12 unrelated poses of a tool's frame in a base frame.
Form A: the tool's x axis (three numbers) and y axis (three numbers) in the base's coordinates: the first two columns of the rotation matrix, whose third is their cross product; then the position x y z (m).
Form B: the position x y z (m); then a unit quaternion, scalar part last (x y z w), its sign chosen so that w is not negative. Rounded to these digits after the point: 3 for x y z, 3 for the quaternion.
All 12 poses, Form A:
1: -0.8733 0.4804 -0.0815 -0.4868 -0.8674 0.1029 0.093 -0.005 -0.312
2: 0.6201 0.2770 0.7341 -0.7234 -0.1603 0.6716 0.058 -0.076 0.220
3: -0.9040 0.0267 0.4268 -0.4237 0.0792 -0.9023 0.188 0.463 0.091
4: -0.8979 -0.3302 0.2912 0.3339 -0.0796 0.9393 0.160 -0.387 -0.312
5: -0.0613 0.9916 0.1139 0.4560 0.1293 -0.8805 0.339 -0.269 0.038
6: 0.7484 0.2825 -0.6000 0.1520 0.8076 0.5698 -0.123 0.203 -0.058
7: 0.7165 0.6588 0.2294 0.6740 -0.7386 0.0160 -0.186 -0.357 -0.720
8: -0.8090 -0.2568 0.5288 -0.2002 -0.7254 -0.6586 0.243 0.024 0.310
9: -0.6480 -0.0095 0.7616 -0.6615 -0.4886 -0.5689 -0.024 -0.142 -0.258
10: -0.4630 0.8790 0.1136 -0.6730 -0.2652 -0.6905 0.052 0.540 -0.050
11: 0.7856 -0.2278 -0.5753 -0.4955 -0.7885 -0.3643 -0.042 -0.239 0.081
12: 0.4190 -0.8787 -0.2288 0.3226 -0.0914 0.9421 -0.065 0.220 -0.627
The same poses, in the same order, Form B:
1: 0.093 -0.005 -0.312 -0.027 0.060 0.966 0.250
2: 0.058 -0.076 0.220 0.648 -0.172 0.400 0.625
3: 0.188 0.463 0.091 0.139 -0.715 0.664 0.170
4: 0.160 -0.387 -0.312 -0.001 -0.640 -0.735 0.226
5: 0.339 -0.269 0.038 -0.563 -0.642 0.343 0.390
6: -0.123 0.203 -0.058 0.308 0.353 0.037 0.883
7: -0.186 -0.357 -0.720 -0.926 -0.360 -0.111 0.034
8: 0.243 0.024 0.310 -0.309 0.370 -0.876 0.016
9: -0.024 -0.142 -0.258 0.364 -0.461 0.782 0.208
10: 0.052 0.540 -0.050 -0.148 -0.348 0.781 0.497
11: -0.042 -0.239 0.081 -0.909 0.199 0.260 0.257
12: -0.065 0.220 -0.627 0.562 -0.247 -0.479 0.627
